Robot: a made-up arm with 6 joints. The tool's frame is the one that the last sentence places. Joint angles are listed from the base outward.
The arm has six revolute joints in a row. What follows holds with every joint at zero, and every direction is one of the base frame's. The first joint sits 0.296 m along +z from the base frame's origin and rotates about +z. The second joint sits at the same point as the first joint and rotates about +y. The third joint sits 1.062 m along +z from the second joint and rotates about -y. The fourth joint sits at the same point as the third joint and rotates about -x. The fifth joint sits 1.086 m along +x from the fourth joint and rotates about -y. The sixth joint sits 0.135 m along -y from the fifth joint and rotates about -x. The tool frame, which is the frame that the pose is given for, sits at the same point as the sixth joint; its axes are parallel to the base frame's.
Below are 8 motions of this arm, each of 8 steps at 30 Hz.
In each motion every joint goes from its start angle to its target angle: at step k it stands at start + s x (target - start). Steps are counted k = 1, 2, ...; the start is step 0. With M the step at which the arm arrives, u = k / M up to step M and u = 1 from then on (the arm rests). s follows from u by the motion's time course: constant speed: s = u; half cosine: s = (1 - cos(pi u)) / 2; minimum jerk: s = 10 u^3 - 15 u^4 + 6 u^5.
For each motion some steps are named. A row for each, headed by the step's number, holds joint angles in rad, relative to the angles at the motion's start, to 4 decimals.
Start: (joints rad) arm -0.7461 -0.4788 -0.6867 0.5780 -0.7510 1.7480
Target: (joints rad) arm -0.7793 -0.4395 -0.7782 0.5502 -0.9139 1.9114
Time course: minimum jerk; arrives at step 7
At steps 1, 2, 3, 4, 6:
1: -0.0008 0.0009 -0.0021 -0.0006 -0.0038 0.0038
2: -0.0048 0.0057 -0.0132 -0.0040 -0.0236 0.0236
3: -0.0122 0.0145 -0.0337 -0.0102 -0.0599 0.0601
4: -0.0210 0.0248 -0.0578 -0.0176 -0.1030 0.1033
6: -0.0324 0.0384 -0.0894 -0.0272 -0.1591 0.1596

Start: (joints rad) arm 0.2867 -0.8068 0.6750 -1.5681 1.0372 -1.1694
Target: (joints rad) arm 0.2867 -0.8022 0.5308 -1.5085 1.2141 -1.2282
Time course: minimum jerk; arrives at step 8
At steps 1, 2, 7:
1: 0.0000 0.0001 -0.0023 0.0010 0.0028 -0.0009
2: 0.0000 0.0005 -0.0149 0.0062 0.0183 -0.0061
7: 0.0000 0.0045 -0.1419 0.0586 0.1741 -0.0579

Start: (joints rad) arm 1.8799 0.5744 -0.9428 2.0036 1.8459 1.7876
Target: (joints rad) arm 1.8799 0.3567 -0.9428 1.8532 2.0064 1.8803
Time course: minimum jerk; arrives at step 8
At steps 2, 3, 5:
2: 0.0000 -0.0225 0.0000 -0.0156 0.0166 0.0096
3: 0.0000 -0.0599 0.0000 -0.0414 0.0442 0.0255
5: 0.0000 -0.1578 0.0000 -0.1090 0.1163 0.0672

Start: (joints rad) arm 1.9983 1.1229 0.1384 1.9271 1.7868 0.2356
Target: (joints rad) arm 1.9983 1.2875 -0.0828 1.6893 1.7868 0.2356
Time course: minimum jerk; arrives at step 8
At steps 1, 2, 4, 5, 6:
1: 0.0000 0.0026 -0.0036 -0.0038 0.0000 0.0000
2: 0.0000 0.0170 -0.0229 -0.0246 0.0000 0.0000
4: 0.0000 0.0823 -0.1106 -0.1189 0.0000 0.0000
5: 0.0000 0.1193 -0.1603 -0.1724 0.0000 0.0000
6: 0.0000 0.1476 -0.1983 -0.2132 0.0000 0.0000

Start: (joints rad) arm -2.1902 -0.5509 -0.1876 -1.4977 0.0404 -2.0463
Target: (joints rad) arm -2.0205 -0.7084 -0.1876 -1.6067 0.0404 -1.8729
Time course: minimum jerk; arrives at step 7
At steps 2, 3, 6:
2: 0.0246 -0.0228 0.0000 -0.0158 0.0000 0.0251
3: 0.0624 -0.0579 0.0000 -0.0401 0.0000 0.0638
6: 0.1658 -0.1538 0.0000 -0.1065 0.0000 0.1694

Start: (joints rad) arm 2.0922 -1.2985 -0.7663 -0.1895 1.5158 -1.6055
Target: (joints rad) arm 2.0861 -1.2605 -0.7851 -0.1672 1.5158 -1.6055
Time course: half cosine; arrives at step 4
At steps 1, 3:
1: -0.0009 0.0056 -0.0028 0.0033 0.0000 0.0000
3: -0.0052 0.0324 -0.0160 0.0190 0.0000 0.0000

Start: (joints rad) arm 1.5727 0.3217 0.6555 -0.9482 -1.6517 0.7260
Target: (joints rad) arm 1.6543 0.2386 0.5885 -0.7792 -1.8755 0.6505
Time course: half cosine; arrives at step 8
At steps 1, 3, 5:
1: 0.0031 -0.0032 -0.0026 0.0064 -0.0085 -0.0029
3: 0.0252 -0.0256 -0.0207 0.0522 -0.0691 -0.0233
5: 0.0564 -0.0575 -0.0463 0.1168 -0.1547 -0.0522

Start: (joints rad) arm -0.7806 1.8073 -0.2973 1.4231 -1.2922 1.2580
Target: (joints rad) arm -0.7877 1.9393 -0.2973 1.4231 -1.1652 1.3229
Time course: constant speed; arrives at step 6
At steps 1, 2, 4, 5, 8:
1: -0.0012 0.0220 0.0000 0.0000 0.0212 0.0108
2: -0.0024 0.0440 0.0000 0.0000 0.0423 0.0216
4: -0.0047 0.0880 0.0000 0.0000 0.0847 0.0433
5: -0.0059 0.1100 0.0000 0.0000 0.1058 0.0541
8: -0.0071 0.1320 0.0000 0.0000 0.1270 0.0649

